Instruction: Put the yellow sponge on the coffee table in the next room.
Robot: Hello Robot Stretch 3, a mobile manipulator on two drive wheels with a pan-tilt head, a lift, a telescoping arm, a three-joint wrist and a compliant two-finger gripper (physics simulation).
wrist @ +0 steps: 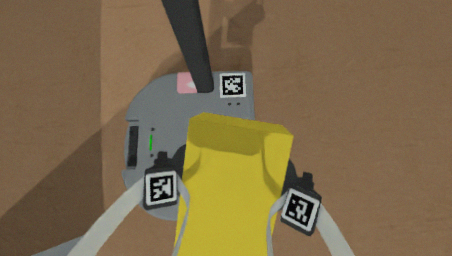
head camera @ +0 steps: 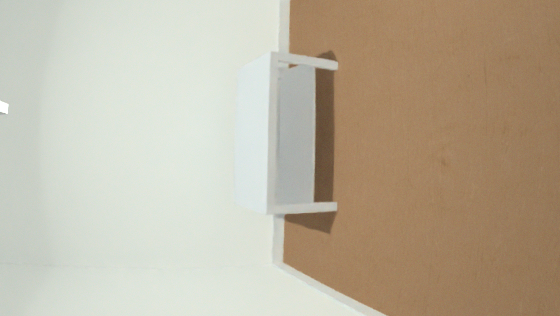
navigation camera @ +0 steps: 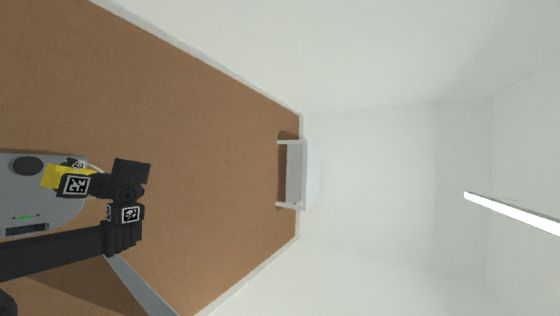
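Where they show: gripper, fingertip midpoint: (wrist: 233, 167); robot's base at its link origin: (navigation camera: 29, 164).
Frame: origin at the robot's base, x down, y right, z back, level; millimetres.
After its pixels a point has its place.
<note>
The yellow sponge (navigation camera: 51, 176) {y 47, x -522, z 5 mm} (wrist: 227, 200) {y 92, x -510, z 14 mm} is held between the two fingers of my gripper (wrist: 233, 167) {y 70, x -472, z 9 mm}, which is shut on it, above the robot's grey base. In the navigation camera view the sponge is partly hidden by a finger and the wrist. A low white table (head camera: 252, 135) {y 2242, x -450, z 40 mm} (navigation camera: 312, 175) {y 2226, x -450, z 75 mm} stands against the far wall, some way ahead across the floor. Its top faces up and its legs show at both ends. I cannot tell whether it is the coffee table.
The robot's grey base (navigation camera: 30, 200) {y 9, x -159, z 127 mm} (wrist: 175, 110) {y -73, x -160, z 135 mm} is below the gripper. A grey strip or edge (navigation camera: 137, 285) {y 243, x -572, z 378 mm} crosses the floor near the arm in the navigation camera view. White walls with skirting (head camera: 277, 240) {y 2693, x -52, z -723 mm} (navigation camera: 200, 60) {y 773, x -11, z -863 mm} border the brown floor (head camera: 440, 150) {y 1167, x 0, z 4 mm} (navigation camera: 210, 165) {y 954, x 0, z -18 mm}.
</note>
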